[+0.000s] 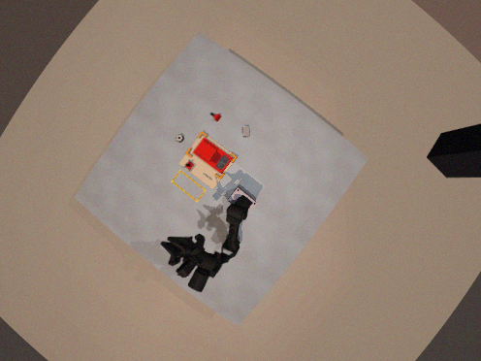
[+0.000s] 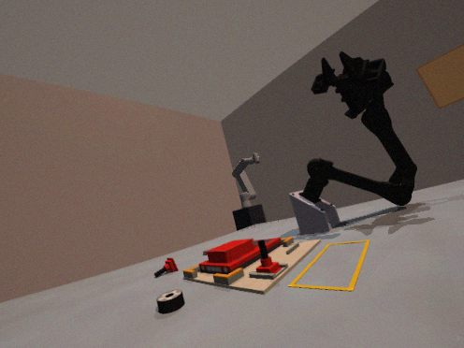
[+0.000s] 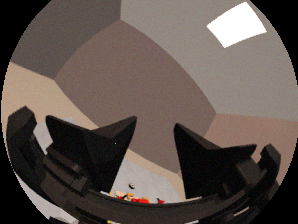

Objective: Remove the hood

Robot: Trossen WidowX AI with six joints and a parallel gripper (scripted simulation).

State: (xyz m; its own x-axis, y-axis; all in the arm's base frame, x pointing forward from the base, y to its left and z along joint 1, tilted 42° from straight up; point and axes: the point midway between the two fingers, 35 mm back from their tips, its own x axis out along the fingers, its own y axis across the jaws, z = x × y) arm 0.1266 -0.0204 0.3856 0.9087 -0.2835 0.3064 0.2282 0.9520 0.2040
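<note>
The red hood lies 170 mm ahead of my gripper tip, 320 mm to the right of it and 380 mm below it. Round my gripper tip: black wheel (350 mm ahead, 290 mm to the right, 410 mm below).
</note>
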